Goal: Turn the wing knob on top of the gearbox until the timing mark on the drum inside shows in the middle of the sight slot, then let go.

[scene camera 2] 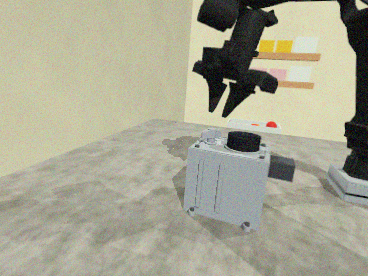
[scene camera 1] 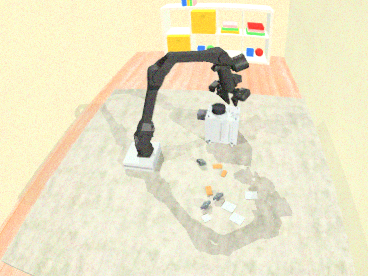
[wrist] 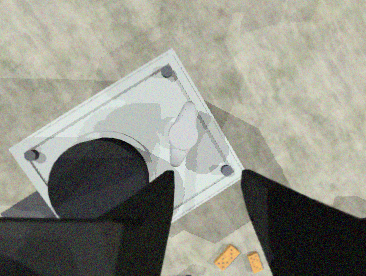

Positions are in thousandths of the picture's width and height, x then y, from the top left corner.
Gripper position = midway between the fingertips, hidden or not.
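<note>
There's a gearbox (wrist: 245, 582) here, and there's the gripper as well, at (wrist: 567, 647). The gripper (scene camera 1: 632, 382) can also be seen from elsewhere, with the gripper (scene camera 2: 588, 415) in sight too.
</note>
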